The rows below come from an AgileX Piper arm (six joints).
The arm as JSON. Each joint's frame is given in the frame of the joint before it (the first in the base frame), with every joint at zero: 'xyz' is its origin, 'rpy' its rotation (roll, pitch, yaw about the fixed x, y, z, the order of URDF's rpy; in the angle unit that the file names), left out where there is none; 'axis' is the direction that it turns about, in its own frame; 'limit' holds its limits. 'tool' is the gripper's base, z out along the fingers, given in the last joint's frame.
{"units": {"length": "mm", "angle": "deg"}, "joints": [
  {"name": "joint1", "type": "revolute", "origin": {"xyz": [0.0, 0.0, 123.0]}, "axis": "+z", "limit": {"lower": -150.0, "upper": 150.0}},
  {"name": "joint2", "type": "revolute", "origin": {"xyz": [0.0, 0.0, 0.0]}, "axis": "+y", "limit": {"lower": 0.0, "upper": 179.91}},
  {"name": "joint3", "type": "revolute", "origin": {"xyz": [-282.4, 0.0, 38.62]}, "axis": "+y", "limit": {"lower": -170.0, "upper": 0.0}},
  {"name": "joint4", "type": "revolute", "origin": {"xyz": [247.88, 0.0, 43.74]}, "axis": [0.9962, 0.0, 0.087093], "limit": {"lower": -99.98, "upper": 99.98}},
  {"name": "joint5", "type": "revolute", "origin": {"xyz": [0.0, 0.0, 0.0]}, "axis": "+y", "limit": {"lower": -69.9, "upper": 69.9}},
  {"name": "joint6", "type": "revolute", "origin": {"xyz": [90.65, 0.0, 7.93]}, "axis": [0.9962, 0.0, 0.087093], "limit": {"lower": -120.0, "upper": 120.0}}
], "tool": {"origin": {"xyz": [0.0, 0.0, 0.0], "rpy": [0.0, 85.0, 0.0]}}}
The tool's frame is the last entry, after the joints.
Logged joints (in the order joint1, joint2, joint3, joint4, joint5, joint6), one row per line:
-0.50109 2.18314 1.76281 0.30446 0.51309 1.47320
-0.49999 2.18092 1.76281 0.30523 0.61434 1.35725
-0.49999 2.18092 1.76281 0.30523 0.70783 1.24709
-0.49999 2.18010 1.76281 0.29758 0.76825 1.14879
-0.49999 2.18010 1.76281 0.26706 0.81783 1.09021
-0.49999 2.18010 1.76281 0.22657 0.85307 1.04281
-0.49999 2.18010 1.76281 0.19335 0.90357 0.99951
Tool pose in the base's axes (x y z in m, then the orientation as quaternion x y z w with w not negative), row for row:
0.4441 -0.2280 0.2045 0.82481 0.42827 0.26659 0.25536
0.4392 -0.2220 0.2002 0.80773 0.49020 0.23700 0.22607
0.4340 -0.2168 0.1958 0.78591 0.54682 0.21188 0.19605
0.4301 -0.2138 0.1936 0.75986 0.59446 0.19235 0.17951
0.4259 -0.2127 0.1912 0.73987 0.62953 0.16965 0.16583
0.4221 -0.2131 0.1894 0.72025 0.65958 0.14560 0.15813
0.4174 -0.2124 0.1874 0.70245 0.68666 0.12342 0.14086
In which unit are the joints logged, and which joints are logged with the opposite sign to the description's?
The joints are logged in radians. Opposite sign: joint3.
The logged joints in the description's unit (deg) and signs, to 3 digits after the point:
-28.710 125.085 -101.002 17.444 29.398 84.408
-28.647 124.958 -101.002 17.488 35.199 77.765
-28.647 124.958 -101.002 17.488 40.556 71.453
-28.647 124.911 -101.002 17.050 44.017 65.821
-28.647 124.911 -101.002 15.301 46.858 62.464
-28.647 124.911 -101.002 12.982 48.877 59.749
-28.647 124.911 -101.002 11.078 51.771 57.268

